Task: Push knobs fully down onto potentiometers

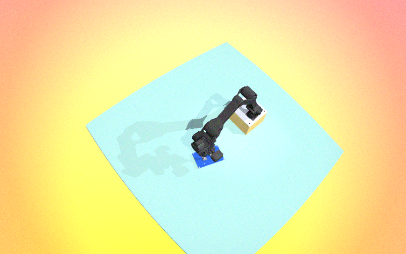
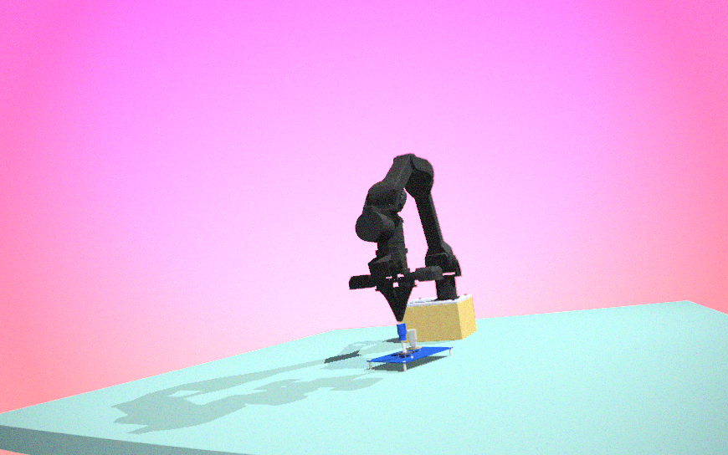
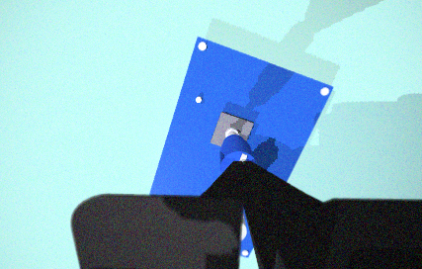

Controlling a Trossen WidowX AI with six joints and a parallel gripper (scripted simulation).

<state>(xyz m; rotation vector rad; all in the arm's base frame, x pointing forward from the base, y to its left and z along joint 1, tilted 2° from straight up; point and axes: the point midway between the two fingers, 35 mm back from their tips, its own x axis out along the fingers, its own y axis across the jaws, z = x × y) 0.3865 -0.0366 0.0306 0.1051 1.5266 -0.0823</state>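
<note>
Now: the blue knob 2 cm below my gripper tip. Round my gripper tip: white knob: 5 cm behind, 1 cm to the left, 4 cm below.
</note>
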